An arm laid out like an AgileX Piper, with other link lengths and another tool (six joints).
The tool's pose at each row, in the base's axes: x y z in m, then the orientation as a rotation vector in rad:
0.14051 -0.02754 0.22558 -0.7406 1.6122 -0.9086
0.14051 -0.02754 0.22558 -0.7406 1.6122 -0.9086
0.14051 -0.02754 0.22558 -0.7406 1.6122 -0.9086
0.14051 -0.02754 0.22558 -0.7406 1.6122 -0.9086
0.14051 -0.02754 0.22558 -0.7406 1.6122 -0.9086
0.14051 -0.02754 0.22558 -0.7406 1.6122 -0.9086
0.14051 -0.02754 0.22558 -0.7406 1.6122 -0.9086
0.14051 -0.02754 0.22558 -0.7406 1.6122 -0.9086
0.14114 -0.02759 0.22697 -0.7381 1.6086 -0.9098
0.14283 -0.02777 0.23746 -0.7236 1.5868 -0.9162
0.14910 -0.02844 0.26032 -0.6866 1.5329 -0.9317
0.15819 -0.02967 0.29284 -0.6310 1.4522 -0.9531
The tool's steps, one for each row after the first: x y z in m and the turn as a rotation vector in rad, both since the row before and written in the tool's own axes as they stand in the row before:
0.00000 0.00000 0.00000 0.0000 0.0000 0.0000
0.00000 0.00000 0.00000 0.0000 0.0000 0.0000
0.00000 0.00000 0.00000 0.0000 0.0000 0.0000
0.00000 0.00000 0.00000 0.0000 0.0000 0.0000
0.00000 0.00000 0.00000 0.0000 0.0000 0.0000
0.00000 0.00000 0.00000 0.0000 0.0000 0.0000
0.00000 0.00000 0.00000 0.0000 0.0000 0.0000
-0.00079 -0.00122 0.00046 0.0037 -0.0020 0.0007
-0.00545 -0.00911 0.00050 0.0214 -0.0124 0.0046
-0.01224 -0.01986 0.00424 0.0537 -0.0301 0.0119
-0.01733 -0.02780 0.00828 0.0805 -0.0447 0.0182

